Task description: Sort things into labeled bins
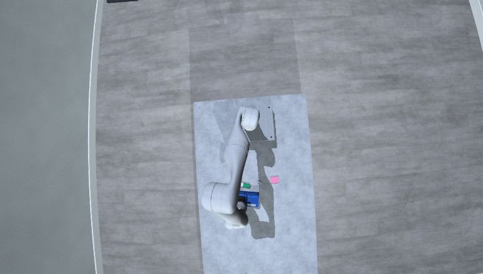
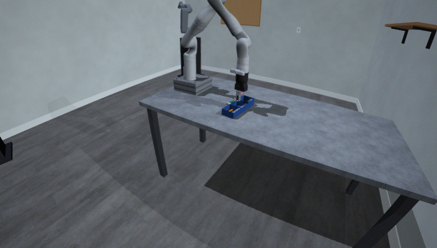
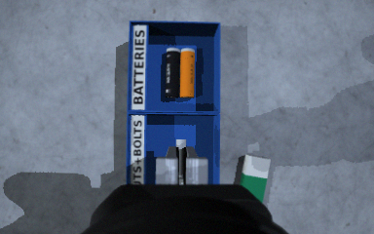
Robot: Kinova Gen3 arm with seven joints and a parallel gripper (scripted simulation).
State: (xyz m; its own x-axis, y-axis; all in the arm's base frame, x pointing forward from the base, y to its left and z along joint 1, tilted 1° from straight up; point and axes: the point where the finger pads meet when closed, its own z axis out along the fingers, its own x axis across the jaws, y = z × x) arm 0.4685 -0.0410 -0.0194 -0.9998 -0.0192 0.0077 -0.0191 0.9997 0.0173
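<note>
Now: the orange battery 80 mm to the right of my hand and 60 mm below it. Also, from my hand: grey block: 100 mm behind, 130 mm to the left, 70 mm below; black battery: 10 mm ahead, 80 mm to the right, 60 mm below; grey rod: 10 mm to the left, 10 mm below.
</note>
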